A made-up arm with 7 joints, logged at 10 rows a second.
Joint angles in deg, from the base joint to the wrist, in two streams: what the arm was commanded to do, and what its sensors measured. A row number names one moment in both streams.
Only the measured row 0 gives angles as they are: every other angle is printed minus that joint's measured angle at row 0.
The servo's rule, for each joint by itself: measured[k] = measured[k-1] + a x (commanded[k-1-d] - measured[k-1]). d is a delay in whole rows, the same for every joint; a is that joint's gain. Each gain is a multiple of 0.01, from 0.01 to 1. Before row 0 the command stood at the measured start. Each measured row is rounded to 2 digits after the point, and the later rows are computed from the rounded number. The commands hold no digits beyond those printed.
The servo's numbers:
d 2
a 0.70 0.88 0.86 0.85 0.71 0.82 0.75
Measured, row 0: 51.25, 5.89, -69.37, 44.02, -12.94, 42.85, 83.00
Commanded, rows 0 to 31: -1.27, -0.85, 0.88, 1.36, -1.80, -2.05, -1.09; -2.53, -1.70, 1.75, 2.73, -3.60, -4.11, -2.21; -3.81, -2.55, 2.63, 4.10, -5.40, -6.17, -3.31; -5.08, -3.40, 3.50, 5.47, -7.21, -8.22, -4.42; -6.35, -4.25, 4.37, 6.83, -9.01, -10.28, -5.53; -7.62, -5.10, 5.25, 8.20, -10.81, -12.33, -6.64; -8.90, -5.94, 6.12, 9.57, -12.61, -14.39, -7.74; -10.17, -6.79, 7.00, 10.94, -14.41, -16.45, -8.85; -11.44, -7.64, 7.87, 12.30, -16.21, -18.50, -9.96; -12.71, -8.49, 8.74, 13.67, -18.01, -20.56, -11.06; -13.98, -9.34, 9.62, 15.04, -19.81, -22.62, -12.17; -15.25, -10.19, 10.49, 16.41, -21.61, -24.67, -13.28; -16.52, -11.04, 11.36, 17.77, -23.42, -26.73, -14.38; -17.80, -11.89, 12.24, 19.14, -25.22, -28.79, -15.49; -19.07, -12.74, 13.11, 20.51, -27.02, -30.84, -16.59; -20.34, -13.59, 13.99, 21.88, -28.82, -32.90, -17.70; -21.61, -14.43, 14.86, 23.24, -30.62, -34.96, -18.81; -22.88, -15.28, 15.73, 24.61, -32.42, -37.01, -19.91; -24.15, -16.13, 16.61, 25.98, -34.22, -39.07, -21.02; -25.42, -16.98, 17.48, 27.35, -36.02, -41.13, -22.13; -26.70, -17.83, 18.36, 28.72, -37.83, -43.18, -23.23; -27.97, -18.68, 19.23, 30.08, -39.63, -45.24, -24.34; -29.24, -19.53, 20.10, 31.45, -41.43, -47.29, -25.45; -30.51, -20.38, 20.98, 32.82, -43.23, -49.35, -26.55; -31.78, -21.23, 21.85, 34.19, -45.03, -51.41, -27.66; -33.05, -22.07, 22.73, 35.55, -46.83, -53.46, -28.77; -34.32, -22.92, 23.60, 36.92, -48.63, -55.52, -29.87; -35.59, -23.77, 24.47, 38.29, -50.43, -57.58, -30.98; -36.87, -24.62, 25.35, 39.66, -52.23, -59.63, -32.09; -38.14, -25.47, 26.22, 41.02, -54.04, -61.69, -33.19; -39.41, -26.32, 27.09, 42.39, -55.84, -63.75, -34.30; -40.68, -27.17, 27.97, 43.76, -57.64, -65.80, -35.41
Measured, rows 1 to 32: 0.00, 0.00, 0.00, 0.00, 0.00, 0.00, 0.00; 0.00, 0.00, 0.00, 0.00, 0.00, 0.00, 0.00; -0.89, -0.75, 0.76, 1.16, -1.28, -1.68, -0.82; -2.04, -1.59, 1.61, 2.49, -2.93, -3.67, -1.86; -3.28, -2.43, 2.49, 3.86, -4.68, -5.72, -2.95; -4.54, -3.28, 3.36, 5.23, -6.48, -7.77, -4.05; -5.81, -4.13, 4.23, 6.59, -8.28, -9.83, -5.16; -7.08, -4.98, 5.11, 7.96, -10.08, -11.88, -6.27; -8.35, -5.82, 5.98, 9.33, -11.88, -13.94, -7.37; -9.62, -6.67, 6.86, 10.70, -13.68, -16.00, -8.48; -10.89, -7.52, 7.73, 12.06, -15.48, -18.05, -9.59; -12.16, -8.37, 8.60, 13.43, -17.28, -20.11, -10.69; -13.43, -9.22, 9.48, 14.80, -19.08, -22.17, -11.80; -14.70, -10.07, 10.35, 16.17, -20.88, -24.22, -12.91; -15.97, -10.92, 11.22, 17.53, -22.68, -26.28, -14.01; -17.25, -11.77, 12.10, 18.90, -24.48, -28.34, -15.12; -18.52, -12.62, 12.97, 20.27, -26.28, -30.39, -16.22; -19.79, -13.47, 13.85, 21.64, -28.08, -32.45, -17.33; -21.06, -14.31, 14.72, 23.00, -29.88, -34.51, -18.44; -22.33, -15.16, 15.59, 24.37, -31.68, -36.56, -19.54; -23.60, -16.01, 16.47, 25.74, -33.48, -38.62, -20.65; -24.87, -16.86, 17.34, 27.11, -35.28, -40.68, -21.76; -26.15, -17.71, 18.22, 28.48, -37.09, -42.73, -22.86; -27.42, -18.56, 19.09, 29.84, -38.89, -44.79, -23.97; -28.69, -19.41, 19.96, 31.21, -40.69, -46.84, -25.08; -29.96, -20.26, 20.84, 32.58, -42.49, -48.90, -26.18; -31.23, -21.11, 21.71, 33.95, -44.29, -50.96, -27.29; -32.50, -21.95, 22.59, 35.31, -46.09, -53.01, -28.40; -33.77, -22.80, 23.46, 36.68, -47.89, -55.07, -29.50; -35.04, -23.65, 24.33, 38.05, -49.69, -57.13, -30.61; -36.32, -24.50, 25.21, 39.42, -51.49, -59.18, -31.72; -37.59, -25.35, 26.08, 40.78, -53.30, -61.24, -32.82
